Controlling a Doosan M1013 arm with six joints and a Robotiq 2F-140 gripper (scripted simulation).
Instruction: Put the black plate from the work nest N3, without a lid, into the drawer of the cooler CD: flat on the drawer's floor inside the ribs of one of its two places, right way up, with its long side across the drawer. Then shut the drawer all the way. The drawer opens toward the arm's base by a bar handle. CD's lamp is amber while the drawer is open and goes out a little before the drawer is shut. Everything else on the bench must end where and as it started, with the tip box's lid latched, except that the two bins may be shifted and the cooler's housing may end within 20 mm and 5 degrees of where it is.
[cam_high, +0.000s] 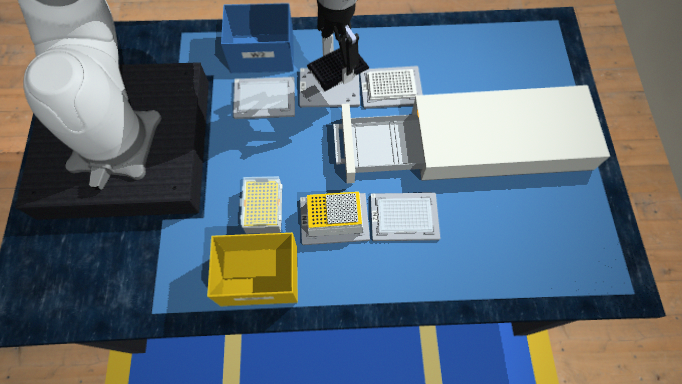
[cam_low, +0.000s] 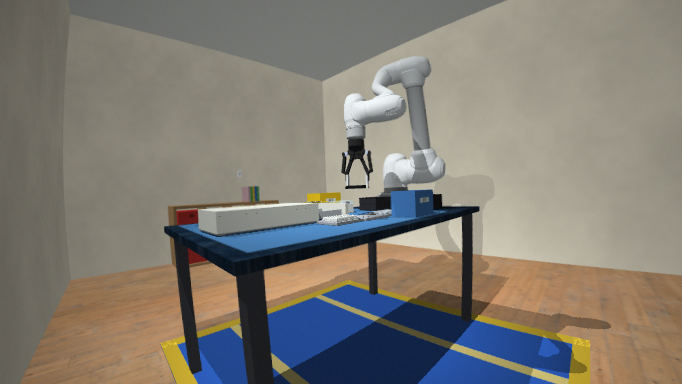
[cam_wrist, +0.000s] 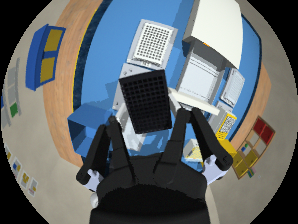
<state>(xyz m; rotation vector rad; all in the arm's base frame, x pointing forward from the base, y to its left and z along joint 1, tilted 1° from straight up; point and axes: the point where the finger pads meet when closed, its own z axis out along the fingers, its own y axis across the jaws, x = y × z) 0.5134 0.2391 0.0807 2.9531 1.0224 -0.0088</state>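
The drawer is 150 mm ahead of my hand, 130 mm to the right of it and 140 mm below it. Also, from my hand: grey work nest 30 mm behind, 30 mm to the left, 160 mm below; white plate 140 mm ahead, 50 mm to the left, 150 mm below; black plate 20 mm below.
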